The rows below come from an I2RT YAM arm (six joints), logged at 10 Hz.
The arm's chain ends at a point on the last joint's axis. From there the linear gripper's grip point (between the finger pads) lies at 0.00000 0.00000 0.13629 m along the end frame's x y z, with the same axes.
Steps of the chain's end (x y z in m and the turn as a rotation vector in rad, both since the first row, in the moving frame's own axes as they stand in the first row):
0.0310 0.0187 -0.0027 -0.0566 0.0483 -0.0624
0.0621 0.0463 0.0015 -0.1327 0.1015 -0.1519
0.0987 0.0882 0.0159 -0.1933 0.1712 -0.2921
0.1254 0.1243 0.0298 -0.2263 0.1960 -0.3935
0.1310 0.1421 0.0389 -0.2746 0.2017 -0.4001
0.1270 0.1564 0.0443 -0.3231 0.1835 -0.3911
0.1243 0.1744 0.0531 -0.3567 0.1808 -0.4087
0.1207 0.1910 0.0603 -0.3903 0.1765 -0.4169
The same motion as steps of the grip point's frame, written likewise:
0.0378 0.0262 -0.0031 -0.0566 0.0483 -0.0624
0.0772 0.0632 -0.0004 -0.1327 0.1015 -0.1519
0.1252 0.1105 0.0114 -0.1933 0.1712 -0.2921
0.1570 0.1488 0.0238 -0.2263 0.1960 -0.3935
0.1646 0.1725 0.0312 -0.2746 0.2017 -0.4001
0.1592 0.1936 0.0351 -0.3231 0.1835 -0.3911
0.1573 0.2155 0.0425 -0.3567 0.1808 -0.4087
0.1541 0.2362 0.0482 -0.3903 0.1765 -0.4169

